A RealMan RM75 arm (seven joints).
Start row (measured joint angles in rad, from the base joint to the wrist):
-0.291 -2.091 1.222 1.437 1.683 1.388 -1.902
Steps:
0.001 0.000 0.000 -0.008 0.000 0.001 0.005
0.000 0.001 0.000 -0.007 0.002 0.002 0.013
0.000 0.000 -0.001 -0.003 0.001 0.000 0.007
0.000 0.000 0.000 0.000 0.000 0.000 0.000
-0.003 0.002 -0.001 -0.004 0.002 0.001 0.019
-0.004 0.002 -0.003 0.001 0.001 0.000 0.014
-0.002 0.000 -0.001 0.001 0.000 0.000 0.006
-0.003 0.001 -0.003 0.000 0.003 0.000 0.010
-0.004 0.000 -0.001 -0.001 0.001 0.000 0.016
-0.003 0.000 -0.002 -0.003 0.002 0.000 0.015
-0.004 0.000 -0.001 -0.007 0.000 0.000 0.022
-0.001 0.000 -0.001 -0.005 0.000 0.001 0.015
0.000 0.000 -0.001 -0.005 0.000 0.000 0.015
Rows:
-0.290 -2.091 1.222 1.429 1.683 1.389 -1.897
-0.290 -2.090 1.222 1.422 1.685 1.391 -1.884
-0.290 -2.090 1.221 1.419 1.686 1.391 -1.877
-0.290 -2.090 1.221 1.419 1.686 1.391 -1.877
-0.293 -2.088 1.220 1.415 1.688 1.392 -1.858
-0.297 -2.086 1.217 1.416 1.689 1.392 -1.844
-0.299 -2.086 1.216 1.417 1.689 1.392 -1.838
-0.302 -2.085 1.213 1.417 1.692 1.392 -1.828
-0.306 -2.085 1.212 1.416 1.693 1.392 -1.812
-0.309 -2.085 1.210 1.413 1.695 1.392 -1.797
-0.313 -2.085 1.209 1.406 1.695 1.392 -1.775
-0.314 -2.085 1.208 1.401 1.695 1.393 -1.760
-0.314 -2.085 1.207 1.396 1.695 1.393 -1.745

